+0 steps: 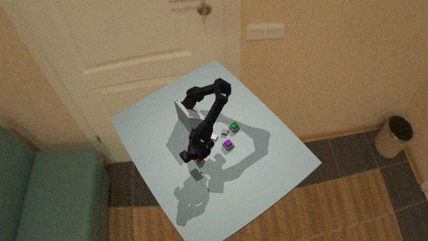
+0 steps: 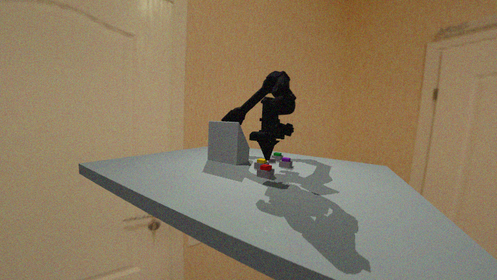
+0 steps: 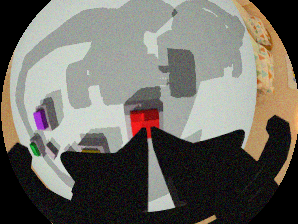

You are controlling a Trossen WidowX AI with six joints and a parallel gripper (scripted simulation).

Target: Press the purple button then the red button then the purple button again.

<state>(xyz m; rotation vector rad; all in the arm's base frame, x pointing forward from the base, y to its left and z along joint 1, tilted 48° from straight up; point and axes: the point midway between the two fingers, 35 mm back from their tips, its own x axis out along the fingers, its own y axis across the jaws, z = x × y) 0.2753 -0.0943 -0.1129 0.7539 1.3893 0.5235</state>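
My gripper tip is now 30 mm above the red button. Round my gripper tip: green button: 30 mm behind, 300 mm to the left, 30 mm below; then purple button: 30 mm ahead, 190 mm to the left, 30 mm below; then yellow button: 50 mm behind, 100 mm to the left, 30 mm below.
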